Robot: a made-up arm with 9 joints. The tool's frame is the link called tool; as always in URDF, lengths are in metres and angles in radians. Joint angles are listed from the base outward.
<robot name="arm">
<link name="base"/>
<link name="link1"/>
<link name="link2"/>
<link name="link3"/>
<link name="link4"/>
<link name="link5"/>
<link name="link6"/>
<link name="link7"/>
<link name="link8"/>
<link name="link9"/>
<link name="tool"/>
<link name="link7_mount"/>
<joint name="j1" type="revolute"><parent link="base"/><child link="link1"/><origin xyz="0.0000 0.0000 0.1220"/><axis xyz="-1 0 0"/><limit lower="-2.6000" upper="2.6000"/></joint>
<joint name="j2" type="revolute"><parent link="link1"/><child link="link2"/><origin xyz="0.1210 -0.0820 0.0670"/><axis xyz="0 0 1"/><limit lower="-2.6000" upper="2.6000"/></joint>
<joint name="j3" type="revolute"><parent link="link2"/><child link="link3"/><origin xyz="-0.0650 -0.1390 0.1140"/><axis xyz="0 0 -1"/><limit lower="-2.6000" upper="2.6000"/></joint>
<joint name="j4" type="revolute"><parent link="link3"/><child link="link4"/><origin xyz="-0.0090 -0.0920 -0.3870"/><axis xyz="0 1 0"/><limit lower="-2.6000" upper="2.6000"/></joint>
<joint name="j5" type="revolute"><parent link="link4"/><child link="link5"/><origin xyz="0.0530 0.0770 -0.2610"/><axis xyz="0 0 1"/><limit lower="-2.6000" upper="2.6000"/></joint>
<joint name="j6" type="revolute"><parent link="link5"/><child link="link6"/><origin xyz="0.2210 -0.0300 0.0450"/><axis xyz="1 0 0"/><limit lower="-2.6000" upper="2.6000"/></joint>
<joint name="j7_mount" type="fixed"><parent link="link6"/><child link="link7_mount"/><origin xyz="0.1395 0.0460 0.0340"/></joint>
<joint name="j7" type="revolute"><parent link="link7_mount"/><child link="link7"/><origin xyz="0.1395 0.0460 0.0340"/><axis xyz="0 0 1"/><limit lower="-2.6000" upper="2.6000"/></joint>
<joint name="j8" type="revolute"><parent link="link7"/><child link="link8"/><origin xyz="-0.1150 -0.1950 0.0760"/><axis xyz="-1 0 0"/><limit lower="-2.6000" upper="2.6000"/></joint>
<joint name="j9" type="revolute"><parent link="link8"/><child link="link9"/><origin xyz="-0.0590 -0.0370 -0.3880"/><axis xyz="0 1 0"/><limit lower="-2.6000" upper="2.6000"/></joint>
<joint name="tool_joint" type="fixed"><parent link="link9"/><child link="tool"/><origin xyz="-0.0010 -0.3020 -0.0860"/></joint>
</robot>
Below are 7 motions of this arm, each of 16 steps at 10 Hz.
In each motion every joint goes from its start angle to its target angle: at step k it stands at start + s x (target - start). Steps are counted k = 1, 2, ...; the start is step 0. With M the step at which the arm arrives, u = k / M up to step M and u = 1 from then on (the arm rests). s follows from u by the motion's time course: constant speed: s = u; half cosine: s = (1 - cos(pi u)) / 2; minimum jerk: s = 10 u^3 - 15 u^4 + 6 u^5.
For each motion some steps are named. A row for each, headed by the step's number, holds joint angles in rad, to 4 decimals.
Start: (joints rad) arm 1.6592 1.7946 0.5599 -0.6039 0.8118 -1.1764 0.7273 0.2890 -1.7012
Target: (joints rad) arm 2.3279 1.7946 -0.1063 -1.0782 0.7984 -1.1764 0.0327 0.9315 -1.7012
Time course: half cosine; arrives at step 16
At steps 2, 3, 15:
2: 1.6847 1.7946 0.5345 -0.6220 0.8113 -1.1764 0.7009 0.3135 -1.7012
3: 1.7155 1.7946 0.5038 -0.6439 0.8107 -1.1764 0.6688 0.3431 -1.7012
15: 2.3215 1.7946 -0.0999 -1.0736 0.7985 -1.1764 0.0394 0.9253 -1.7012

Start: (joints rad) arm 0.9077 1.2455 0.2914 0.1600 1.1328 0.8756 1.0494 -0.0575 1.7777
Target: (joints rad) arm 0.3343 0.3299 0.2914 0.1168 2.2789 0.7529 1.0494 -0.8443 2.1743
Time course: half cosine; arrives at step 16
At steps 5, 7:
5: 0.7803 1.0420 0.2914 0.1504 1.3875 0.8483 1.0494 -0.2323 1.8658
7: 0.6769 0.8770 0.2914 0.1426 1.5941 0.8262 1.0494 -0.3742 1.9373

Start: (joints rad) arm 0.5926 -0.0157 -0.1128 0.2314 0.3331 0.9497 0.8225 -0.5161 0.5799
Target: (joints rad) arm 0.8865 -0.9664 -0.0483 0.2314 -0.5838 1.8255 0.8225 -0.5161 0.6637
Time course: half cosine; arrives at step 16
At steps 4, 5, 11, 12, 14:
4: 0.6356 -0.1549 -0.1034 0.2314 0.1988 1.0780 0.8225 -0.5161 0.5922
5: 0.6579 -0.2270 -0.0985 0.2314 0.1294 1.1443 0.8225 -0.5161 0.5985
11: 0.8212 -0.7551 -0.0626 0.2314 -0.3801 1.6309 0.8225 -0.5161 0.6451
12: 0.8435 -0.8272 -0.0577 0.2314 -0.4495 1.6972 0.8225 -0.5161 0.6514
14: 0.8753 -0.9302 -0.0508 0.2314 -0.5489 1.7922 0.8225 -0.5161 0.6605

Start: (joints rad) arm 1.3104 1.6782 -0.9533 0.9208 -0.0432 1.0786 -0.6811 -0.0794 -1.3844
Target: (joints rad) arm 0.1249 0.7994 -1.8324 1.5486 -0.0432 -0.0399 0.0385 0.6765 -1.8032
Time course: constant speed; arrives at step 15
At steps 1, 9, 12, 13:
1: 1.2314 1.6196 -1.0119 0.9627 -0.0432 1.0040 -0.6331 -0.0290 -1.4123
9: 0.5991 1.1509 -1.4808 1.2975 -0.0432 0.4075 -0.2493 0.3741 -1.6357
12: 0.3620 0.9752 -1.6566 1.4230 -0.0432 0.1838 -0.1054 0.5253 -1.7194
13: 0.2830 0.9166 -1.7152 1.4649 -0.0432 0.1092 -0.0574 0.5757 -1.7474

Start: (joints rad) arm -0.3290 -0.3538 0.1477 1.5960 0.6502 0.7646 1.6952 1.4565 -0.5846
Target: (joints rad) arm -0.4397 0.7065 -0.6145 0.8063 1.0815 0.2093 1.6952 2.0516 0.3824
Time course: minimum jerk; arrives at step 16
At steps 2, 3, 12, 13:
2: -0.3308 -0.3368 0.1355 1.5833 0.6571 0.7557 1.6952 1.4661 -0.5691
3: -0.3344 -0.3021 0.1105 1.5575 0.6712 0.7375 1.6952 1.4855 -0.5374
12: -0.4282 0.5967 -0.5356 0.8880 1.0369 0.2668 1.6952 1.9900 0.2823
13: -0.4343 0.6548 -0.5773 0.8448 1.0605 0.2364 1.6952 2.0226 0.3352

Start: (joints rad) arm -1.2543 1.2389 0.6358 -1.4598 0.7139 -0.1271 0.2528 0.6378 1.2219
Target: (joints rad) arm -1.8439 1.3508 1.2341 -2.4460 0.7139 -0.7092 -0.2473 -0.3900 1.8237
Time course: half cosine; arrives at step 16
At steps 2, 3, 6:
2: -1.2767 1.2432 0.6586 -1.4973 0.7139 -0.1493 0.2338 0.5987 1.2448
3: -1.3040 1.2483 0.6862 -1.5429 0.7139 -0.1762 0.2107 0.5512 1.2726
6: -1.4363 1.2734 0.8205 -1.7642 0.7139 -0.3068 0.0984 0.3206 1.4077

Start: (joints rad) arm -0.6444 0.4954 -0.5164 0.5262 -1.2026 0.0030 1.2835 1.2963 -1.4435
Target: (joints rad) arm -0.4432 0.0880 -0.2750 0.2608 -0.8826 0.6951 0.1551 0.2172 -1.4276
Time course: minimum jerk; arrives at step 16
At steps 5, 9, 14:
5: -0.6082 0.4221 -0.4729 0.4784 -1.1450 0.1276 1.0804 1.1021 -1.4406
9: -0.5205 0.2445 -0.3677 0.3627 -1.0055 0.4293 0.5884 0.6316 -1.4337
14: -0.4464 0.0945 -0.2789 0.2651 -0.8877 0.6840 0.1732 0.2345 -1.4279

